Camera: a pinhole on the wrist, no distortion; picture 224 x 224 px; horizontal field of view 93.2 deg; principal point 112.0 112.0 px. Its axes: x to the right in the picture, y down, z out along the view. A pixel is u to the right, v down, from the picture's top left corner.
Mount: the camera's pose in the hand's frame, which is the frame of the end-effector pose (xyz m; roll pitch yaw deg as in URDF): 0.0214 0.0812 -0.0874 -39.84 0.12 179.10
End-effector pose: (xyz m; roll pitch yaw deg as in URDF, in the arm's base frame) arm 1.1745 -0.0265 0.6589 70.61 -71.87 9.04
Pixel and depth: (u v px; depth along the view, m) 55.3 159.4 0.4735
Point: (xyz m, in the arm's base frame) 1.5980 -0.2244 0.8131
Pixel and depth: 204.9 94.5 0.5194
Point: 1.1471 -0.4399 0.2268
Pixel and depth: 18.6 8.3 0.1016
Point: 1.1143 -0.0575 0.7966
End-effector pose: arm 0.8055 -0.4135 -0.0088 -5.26 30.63 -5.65
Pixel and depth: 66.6 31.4 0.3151
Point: 1.1002 -0.3529 0.1715
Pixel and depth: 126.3 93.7 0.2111
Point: 0.8467 -0.4341 0.0819
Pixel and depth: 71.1 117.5 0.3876
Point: 1.0400 -0.6035 0.0904
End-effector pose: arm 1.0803 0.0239 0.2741 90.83 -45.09 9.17
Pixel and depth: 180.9 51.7 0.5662
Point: 0.9497 -0.5570 0.0006
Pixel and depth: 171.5 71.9 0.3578
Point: 1.0281 -0.2611 0.1134
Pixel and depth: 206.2 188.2 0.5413
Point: 1.1537 -0.0348 -0.4531
